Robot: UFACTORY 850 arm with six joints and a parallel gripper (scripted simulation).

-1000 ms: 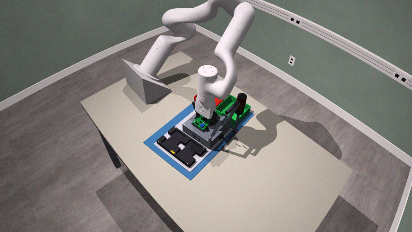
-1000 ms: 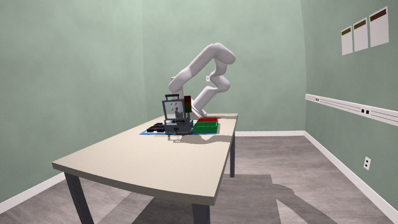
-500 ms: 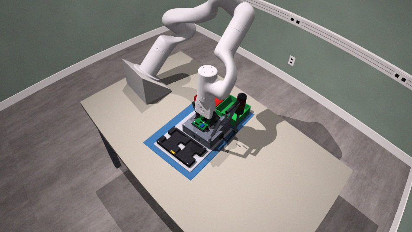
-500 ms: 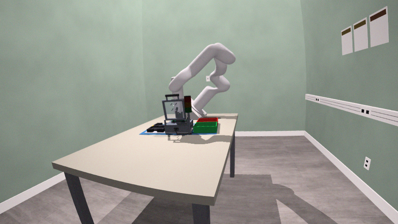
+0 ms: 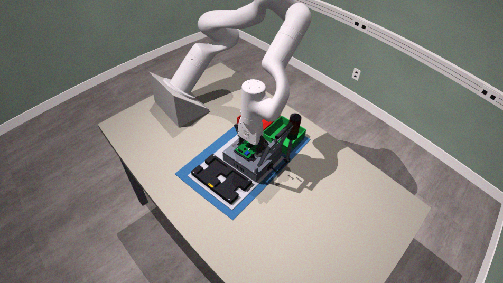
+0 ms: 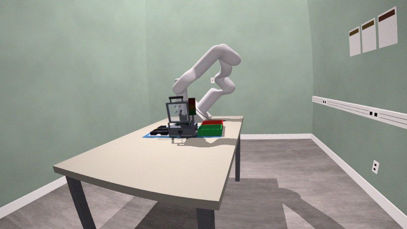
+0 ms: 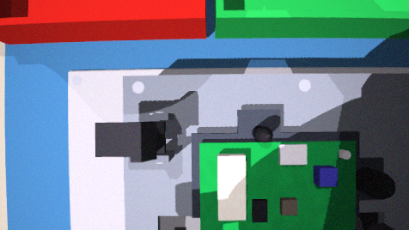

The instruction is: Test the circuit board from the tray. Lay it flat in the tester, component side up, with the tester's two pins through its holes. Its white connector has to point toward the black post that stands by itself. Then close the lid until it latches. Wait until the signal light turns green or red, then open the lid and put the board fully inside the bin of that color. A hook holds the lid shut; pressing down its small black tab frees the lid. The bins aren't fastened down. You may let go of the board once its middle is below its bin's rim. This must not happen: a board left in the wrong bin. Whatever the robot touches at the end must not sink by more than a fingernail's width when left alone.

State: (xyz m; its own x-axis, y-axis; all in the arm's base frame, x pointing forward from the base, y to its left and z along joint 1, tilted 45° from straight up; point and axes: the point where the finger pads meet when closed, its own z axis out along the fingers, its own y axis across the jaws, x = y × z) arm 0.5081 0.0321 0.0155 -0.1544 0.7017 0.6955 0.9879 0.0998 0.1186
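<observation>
The green circuit board lies right at my hand. Also, from my hand: black latch part: 70 mm behind, 50 mm to the left, 10 mm above; green bin: 10 mm ahead, 200 mm to the left, 60 mm below; lid: 120 mm ahead, 20 mm to the left, 100 mm above.
</observation>
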